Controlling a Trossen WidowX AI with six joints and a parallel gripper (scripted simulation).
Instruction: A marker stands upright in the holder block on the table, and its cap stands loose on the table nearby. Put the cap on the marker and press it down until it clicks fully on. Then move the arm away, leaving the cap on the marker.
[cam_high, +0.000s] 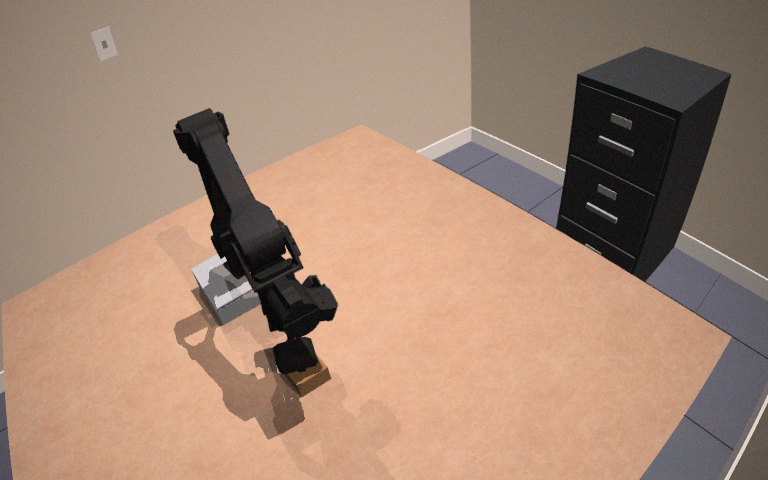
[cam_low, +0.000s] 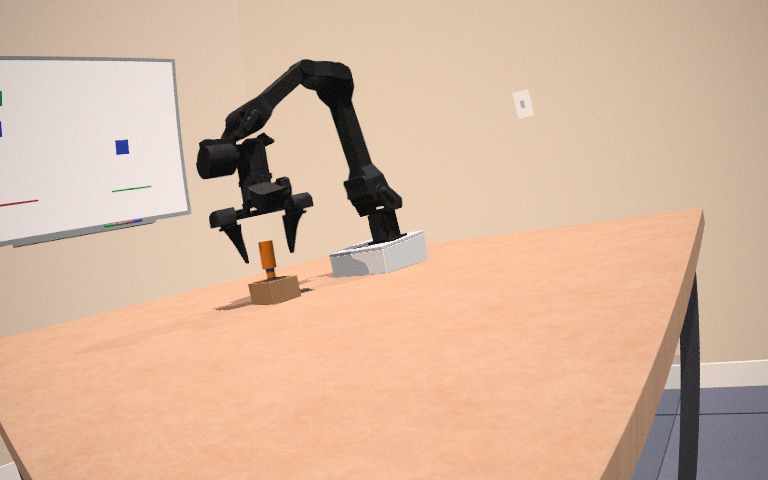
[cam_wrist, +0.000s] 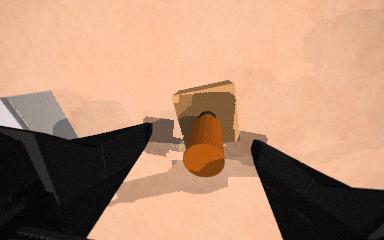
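The orange cap lies 10 mm above my gripper tip. The rest, counted from my gripper tip: tan holder block: 60 mm below.
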